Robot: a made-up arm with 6 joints.
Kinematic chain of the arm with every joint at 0, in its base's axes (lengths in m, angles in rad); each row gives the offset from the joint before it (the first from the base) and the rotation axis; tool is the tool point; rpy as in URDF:
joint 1: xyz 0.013 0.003 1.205 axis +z
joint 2: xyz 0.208 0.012 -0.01 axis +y
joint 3: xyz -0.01 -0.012 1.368 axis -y
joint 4: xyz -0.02 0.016 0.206 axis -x
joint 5: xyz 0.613 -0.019 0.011 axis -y
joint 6: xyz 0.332 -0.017 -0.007 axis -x
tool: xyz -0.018 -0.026 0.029 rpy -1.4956 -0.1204 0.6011
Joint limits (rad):
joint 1: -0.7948..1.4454
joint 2: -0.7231..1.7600
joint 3: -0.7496..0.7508
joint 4: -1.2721..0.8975
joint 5: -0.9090..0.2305
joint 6: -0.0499..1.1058
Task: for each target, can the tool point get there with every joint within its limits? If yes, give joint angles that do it. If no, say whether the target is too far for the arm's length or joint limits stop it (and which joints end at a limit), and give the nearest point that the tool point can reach.
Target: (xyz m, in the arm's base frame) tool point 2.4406 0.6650 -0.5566
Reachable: no: too far | nearest point 2.0068 0.5467 0.1458 | short by 0.834 m
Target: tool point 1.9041 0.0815 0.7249
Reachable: yes | joints 0.0157 1.3556 0.1819 -0.5108 -0.7056 0.0555
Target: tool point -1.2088 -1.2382 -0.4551
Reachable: no: joint limits stop it (at a limit: joint 1, joint 2, joint 3, joint 4, joint 6) | nearest point 0.5586 -0.8141 0.3577 | short by 1.991 m
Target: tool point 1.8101 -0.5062 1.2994
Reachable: yes | joints -0.2532 0.9197 -0.2176 -0.5043 -0.0133 0.4569
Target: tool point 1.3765 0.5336 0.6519
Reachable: yes | joints 0.3856 1.3373 -0.3899 -0.0889 -0.5905 0.3697
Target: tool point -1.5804 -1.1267 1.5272
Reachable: no: joint limits stop it (at a limit: joint 2, joint 3, joint 5) | nearest point -0.7577 -0.5434 3.1333 | short by 1.896 m
